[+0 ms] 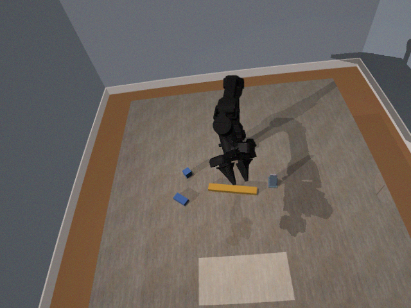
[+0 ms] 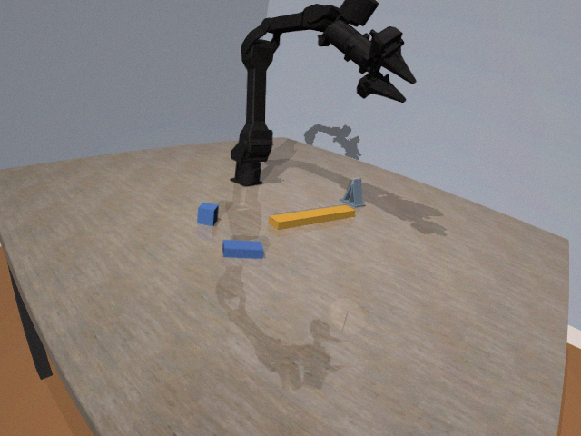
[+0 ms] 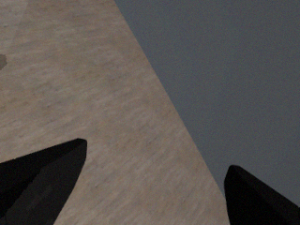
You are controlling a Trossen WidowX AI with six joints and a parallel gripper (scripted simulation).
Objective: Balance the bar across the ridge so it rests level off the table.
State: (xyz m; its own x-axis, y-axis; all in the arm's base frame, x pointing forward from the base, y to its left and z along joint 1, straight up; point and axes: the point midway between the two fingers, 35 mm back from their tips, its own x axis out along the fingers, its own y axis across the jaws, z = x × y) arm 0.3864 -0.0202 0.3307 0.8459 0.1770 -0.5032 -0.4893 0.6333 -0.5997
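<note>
The yellow bar is 31 cm below my gripper tip, 15 cm behind it and 3 cm to the right of it. Also, from my gripper tip: blue cube: 30 cm below, 25 cm behind, 24 cm to the right; then flat blue block: 31 cm below, 27 cm to the right, 12 cm behind.
</note>
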